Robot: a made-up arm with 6 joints. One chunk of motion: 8 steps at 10 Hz.
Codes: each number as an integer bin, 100 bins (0 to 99) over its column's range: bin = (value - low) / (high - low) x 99, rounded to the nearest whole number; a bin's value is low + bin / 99 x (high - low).
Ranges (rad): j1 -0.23..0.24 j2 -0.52..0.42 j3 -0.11..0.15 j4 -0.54..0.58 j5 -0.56..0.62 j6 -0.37..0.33
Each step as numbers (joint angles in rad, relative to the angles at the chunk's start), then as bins.
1 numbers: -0.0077 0.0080 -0.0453 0.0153 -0.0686 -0.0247
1 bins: 47 56 25 49 41 49
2 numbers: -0.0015 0.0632 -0.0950 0.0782 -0.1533 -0.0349
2 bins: 48 61 6 55 34 47
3 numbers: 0.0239 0.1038 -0.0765 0.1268 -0.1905 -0.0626
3 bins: 53 66 13 59 31 43
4 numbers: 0.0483 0.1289 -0.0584 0.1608 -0.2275 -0.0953
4 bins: 59 68 20 62 28 39
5 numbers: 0.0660 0.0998 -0.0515 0.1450 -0.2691 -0.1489
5 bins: 62 65 22 61 24 31
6 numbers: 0.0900 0.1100 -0.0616 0.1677 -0.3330 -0.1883
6 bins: 67 66 18 63 19 26
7 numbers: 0.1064 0.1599 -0.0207 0.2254 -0.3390 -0.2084
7 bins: 71 72 34 68 19 23
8 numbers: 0.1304 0.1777 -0.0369 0.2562 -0.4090 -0.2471
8 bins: 76 73 28 70 13 17
